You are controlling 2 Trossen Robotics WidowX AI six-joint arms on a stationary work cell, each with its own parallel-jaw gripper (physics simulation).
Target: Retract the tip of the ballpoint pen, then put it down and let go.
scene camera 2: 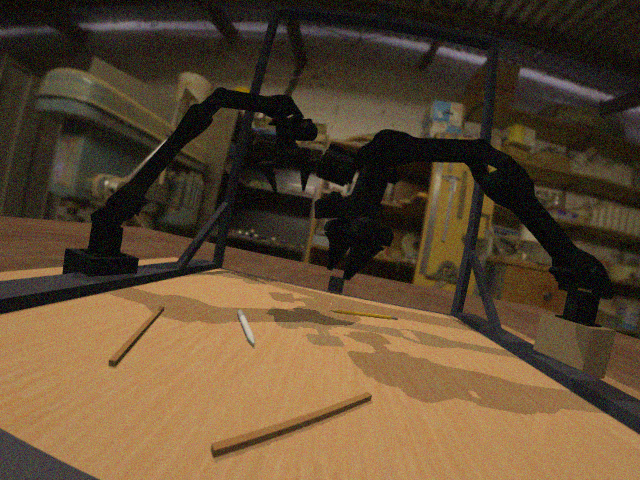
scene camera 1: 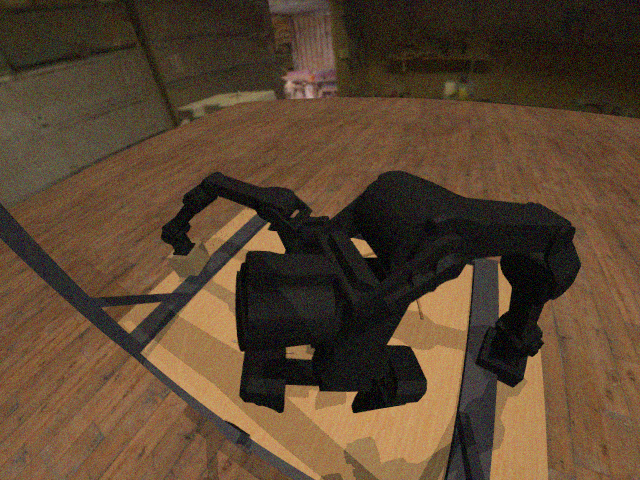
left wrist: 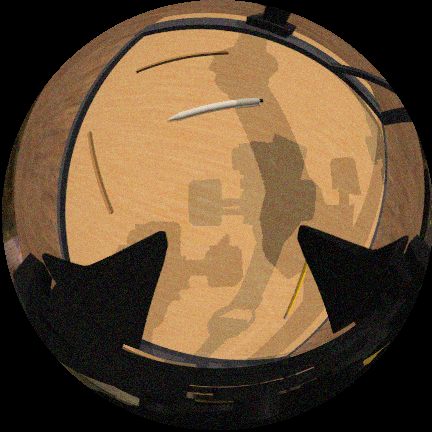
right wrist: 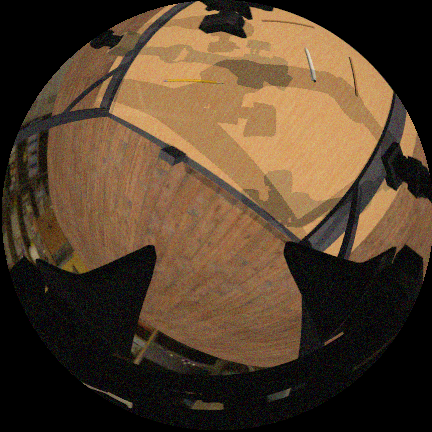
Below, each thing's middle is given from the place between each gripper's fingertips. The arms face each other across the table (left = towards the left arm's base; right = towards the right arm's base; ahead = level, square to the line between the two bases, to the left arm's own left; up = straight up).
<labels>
The tan block [scene camera 2: 585,348] lies 540 mm to the left of my left hand and 60 mm below it.
I see my right gripper 710 mm to the right of the tan block, 310 mm short of it and 250 mm above it.
</labels>
